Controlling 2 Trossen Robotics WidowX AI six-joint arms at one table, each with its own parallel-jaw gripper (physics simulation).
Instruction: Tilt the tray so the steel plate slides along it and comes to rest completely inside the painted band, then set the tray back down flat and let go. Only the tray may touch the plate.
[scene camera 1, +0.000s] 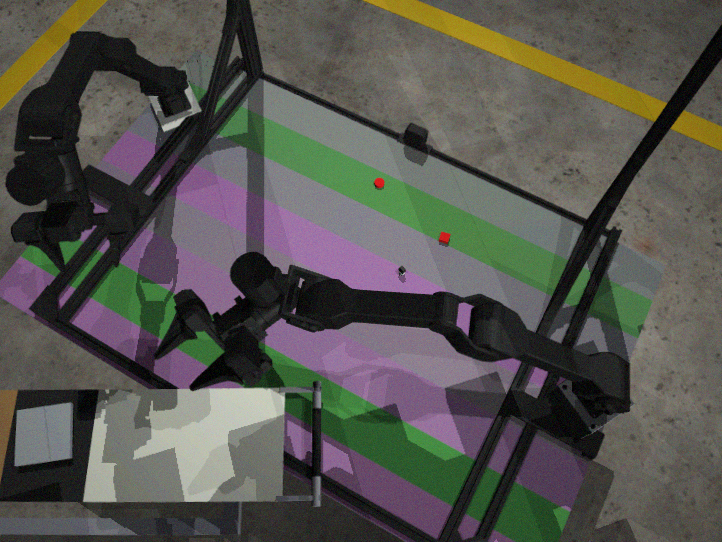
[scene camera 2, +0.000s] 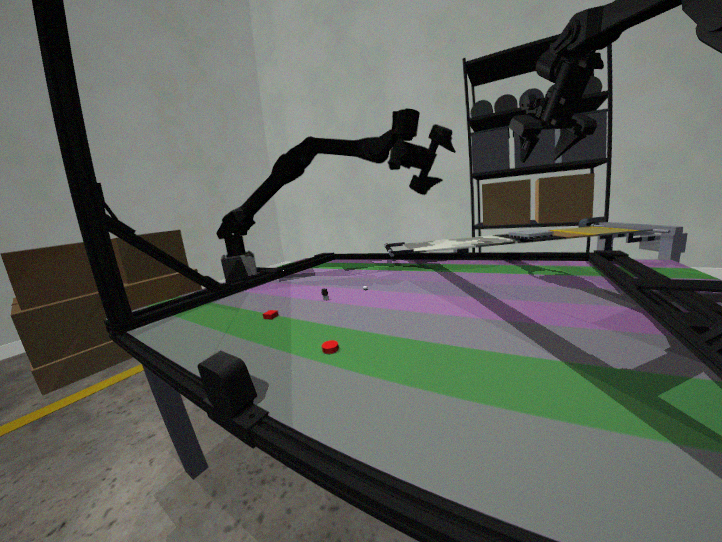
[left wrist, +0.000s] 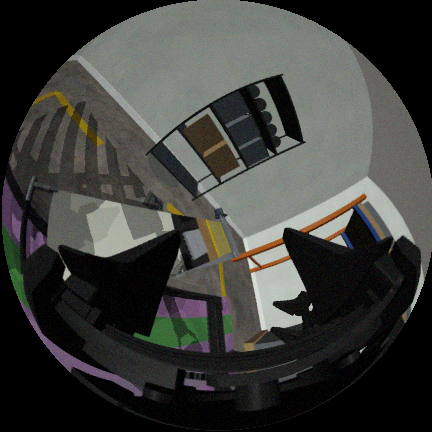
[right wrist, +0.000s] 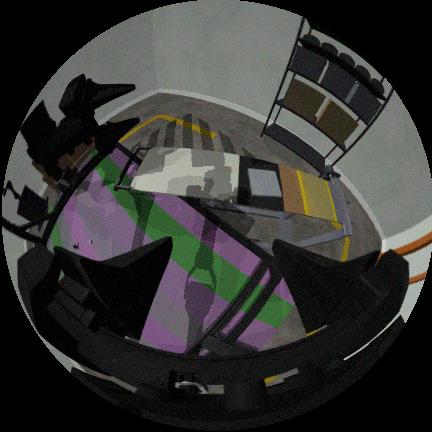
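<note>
The long tray (scene camera 1: 192, 443) (scene camera 2: 443, 245) (left wrist: 120, 225) (right wrist: 190, 172) lies about flat beyond the table edge, with a bar handle (scene camera 1: 316, 443) (right wrist: 129, 167) at one end. The light grey steel plate (scene camera 1: 43, 434) (scene camera 2: 530, 234) (left wrist: 196, 245) (right wrist: 265, 182) lies on its black stretch (scene camera 1: 84, 408) (right wrist: 243, 182), close to an orange-brown band (right wrist: 292, 190); a yellow band (right wrist: 320, 195) follows. Which band is meant is unclear. My left gripper (scene camera 1: 174, 372) (scene camera 2: 447, 166) (left wrist: 232, 234) (right wrist: 136, 104) is open and empty, raised above the table. My right gripper (scene camera 1: 90, 267) (scene camera 2: 541, 160) (left wrist: 271, 314) (right wrist: 223, 243) is open and empty, also raised.
The striped table (scene camera 1: 326, 169) (scene camera 2: 408, 460) carries a red disc (scene camera 1: 379, 183) (scene camera 2: 330, 347), a red block (scene camera 1: 444, 237) (scene camera 2: 270, 314) and a small dark piece (scene camera 1: 401, 270) (scene camera 2: 324, 292). Black frame posts rise at its edges. A shelf rack (scene camera 2: 466, 119) stands behind the tray.
</note>
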